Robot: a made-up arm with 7 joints.
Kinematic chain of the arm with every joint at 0, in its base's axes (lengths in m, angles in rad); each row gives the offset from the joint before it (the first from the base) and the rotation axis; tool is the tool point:
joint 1: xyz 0 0 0.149 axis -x
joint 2: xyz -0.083 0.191 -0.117 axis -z
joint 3: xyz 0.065 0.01 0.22 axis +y
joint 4: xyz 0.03 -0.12 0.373 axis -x
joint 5: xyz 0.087 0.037 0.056 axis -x
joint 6: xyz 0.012 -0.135 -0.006 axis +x
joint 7: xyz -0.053 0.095 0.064 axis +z
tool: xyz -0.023 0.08 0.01
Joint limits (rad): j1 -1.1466..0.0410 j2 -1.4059..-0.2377 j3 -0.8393..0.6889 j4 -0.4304..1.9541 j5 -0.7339..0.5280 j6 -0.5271..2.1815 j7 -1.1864..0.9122
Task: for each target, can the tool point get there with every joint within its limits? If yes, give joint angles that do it. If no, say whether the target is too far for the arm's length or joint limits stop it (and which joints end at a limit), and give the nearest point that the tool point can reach.
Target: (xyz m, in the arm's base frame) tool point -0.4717 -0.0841 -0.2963
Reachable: no: joint limits stop it (at a limit: joint 1, joint 2, joint 3, joint 4, joint 6, joint 7) | nearest point -0.1920 -0.3927 0.1014 | short by 0.576 m
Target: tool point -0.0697 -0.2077 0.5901
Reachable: yes | joints -0.9882 -0.7149 -0.3277 1.6350 -0.0211 0.1680 -0.4233
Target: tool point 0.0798 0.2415 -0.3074
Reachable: no: joint limits stop it (at a limit: joint 1, joint 3, joint 4, joint 5) | nearest point 0.1931 0.3159 0.3359 | short by 0.657 m
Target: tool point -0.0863 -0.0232 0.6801
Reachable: yes | joints -0.6378 -1.0464 -0.2974 1.5200 0.2564 0.2847 -0.8858
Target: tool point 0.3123 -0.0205 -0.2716
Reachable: no: joint limits stop it (at a limit: joint 1, joint 2, joint 3, joint 4, joint 6) | nearest point 0.2847 -0.2114 0.1867 | short by 0.497 m
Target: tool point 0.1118 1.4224 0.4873
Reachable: no: too far | nearest point 0.0657 0.7996 0.6513 | short by 0.646 m
